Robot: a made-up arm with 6 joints.
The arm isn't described. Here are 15 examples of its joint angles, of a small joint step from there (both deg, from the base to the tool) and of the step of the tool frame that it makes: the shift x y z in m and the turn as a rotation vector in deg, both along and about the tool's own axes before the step.
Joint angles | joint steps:
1: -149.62 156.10 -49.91 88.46 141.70 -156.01 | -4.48 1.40 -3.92 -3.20 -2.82 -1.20
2: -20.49 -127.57 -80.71 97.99 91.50 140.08 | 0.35 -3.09 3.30 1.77 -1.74 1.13
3: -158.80 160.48 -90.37 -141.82 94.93 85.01 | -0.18 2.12 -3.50 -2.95 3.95 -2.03
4: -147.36 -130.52 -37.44 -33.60 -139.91 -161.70 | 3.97 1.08 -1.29 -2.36 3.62 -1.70
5: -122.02 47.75 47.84 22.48 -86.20 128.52 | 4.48 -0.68 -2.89 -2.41 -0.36 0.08
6: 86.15 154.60 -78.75 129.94 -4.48 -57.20 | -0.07 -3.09 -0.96 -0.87 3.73 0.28
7: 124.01 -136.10 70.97 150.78 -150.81 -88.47 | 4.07 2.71 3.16 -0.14 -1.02 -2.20
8: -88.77 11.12 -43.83 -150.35 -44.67 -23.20 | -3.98 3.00 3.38 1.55 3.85 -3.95
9: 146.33 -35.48 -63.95 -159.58 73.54 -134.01 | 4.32 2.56 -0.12 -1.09 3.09 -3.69
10: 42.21 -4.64 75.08 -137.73 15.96 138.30 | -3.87 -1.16 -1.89 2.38 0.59 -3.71
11: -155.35 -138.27 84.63 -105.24 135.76 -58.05 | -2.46 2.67 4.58 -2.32 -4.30 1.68
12: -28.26 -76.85 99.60 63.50 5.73 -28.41 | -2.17 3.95 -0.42 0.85 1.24 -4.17
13: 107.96 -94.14 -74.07 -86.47 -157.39 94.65 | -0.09 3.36 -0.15 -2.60 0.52 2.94
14: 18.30 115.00 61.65 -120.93 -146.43 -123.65 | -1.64 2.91 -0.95 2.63 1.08 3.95
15: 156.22 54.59 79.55 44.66 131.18 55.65 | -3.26 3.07 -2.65 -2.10 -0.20 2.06
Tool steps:
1: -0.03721 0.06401 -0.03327 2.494 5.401 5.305
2: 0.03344 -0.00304 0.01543 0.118 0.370 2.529
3: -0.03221 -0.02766 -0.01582 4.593 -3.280 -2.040
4: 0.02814 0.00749 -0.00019 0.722 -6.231 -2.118
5: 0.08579 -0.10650 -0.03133 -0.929 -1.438 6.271
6: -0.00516 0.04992 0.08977 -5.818 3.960 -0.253
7: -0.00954 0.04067 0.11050 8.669 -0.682 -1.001
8: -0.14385 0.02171 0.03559 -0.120 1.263 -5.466
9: -0.09731 0.02752 -0.06396 1.490 5.820 -6.845
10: -0.08115 -0.01635 -0.05077 4.030 -2.019 -4.086
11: -0.01245 0.11910 -0.00188 10.070 -3.784 1.854
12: 0.02176 -0.07293 0.00111 4.732 4.341 -0.299
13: 0.04552 -0.04310 0.03275 -2.709 -5.659 2.686
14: -0.03101 0.02860 -0.01146 -1.651 1.990 3.156
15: -0.02706 0.03475 -0.05464 -3.063 -1.075 2.359
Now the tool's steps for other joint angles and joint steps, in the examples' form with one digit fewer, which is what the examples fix.
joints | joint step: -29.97 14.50 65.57 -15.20 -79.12 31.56 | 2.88 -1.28 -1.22 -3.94 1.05 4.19
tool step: -0.0062 0.0012 0.0860 -5.87 -1.43 3.40
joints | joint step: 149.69 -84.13 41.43 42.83 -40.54 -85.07 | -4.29 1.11 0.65 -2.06 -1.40 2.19
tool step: 0.0020 0.1095 0.0246 -2.55 -0.60 -3.91
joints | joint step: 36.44 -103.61 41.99 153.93 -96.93 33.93 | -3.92 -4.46 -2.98 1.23 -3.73 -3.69
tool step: 0.0269 0.1488 -0.1131 4.27 3.86 0.86
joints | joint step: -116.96 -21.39 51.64 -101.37 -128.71 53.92 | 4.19 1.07 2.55 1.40 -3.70 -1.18
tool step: 0.0247 -0.0227 0.0341 -2.96 -3.00 -7.94
